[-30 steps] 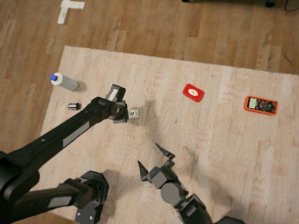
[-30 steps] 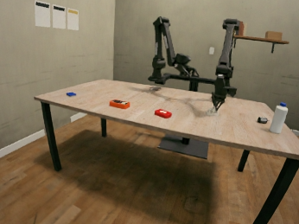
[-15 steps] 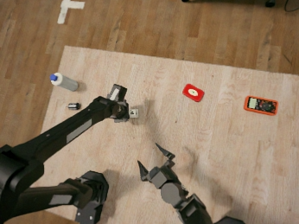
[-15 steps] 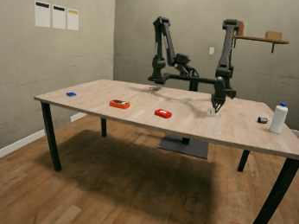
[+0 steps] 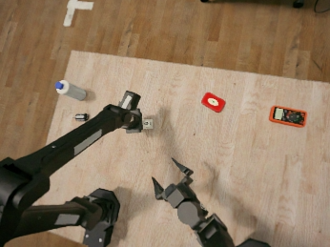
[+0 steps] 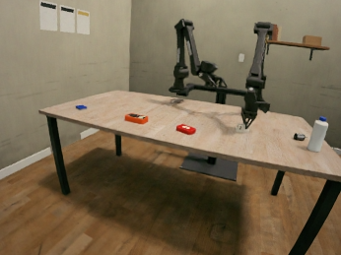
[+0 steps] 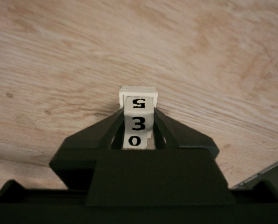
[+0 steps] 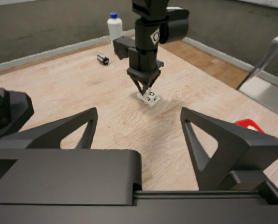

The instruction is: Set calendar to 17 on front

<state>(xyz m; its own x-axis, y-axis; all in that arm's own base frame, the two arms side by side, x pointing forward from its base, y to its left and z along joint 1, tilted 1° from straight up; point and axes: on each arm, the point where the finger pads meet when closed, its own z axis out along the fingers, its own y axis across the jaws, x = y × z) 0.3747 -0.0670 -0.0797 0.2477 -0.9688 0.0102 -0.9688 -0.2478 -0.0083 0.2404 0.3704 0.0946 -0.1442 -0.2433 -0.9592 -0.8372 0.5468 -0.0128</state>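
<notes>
My left hand is 2 cm to the left of the white tray and 3 cm above it. From my left hand the other things lie so: blue item (18 cm ahead, 108 cm to the right, 2 cm below); red flat object (15 cm ahead, 29 cm to the right, 2 cm below).
</notes>
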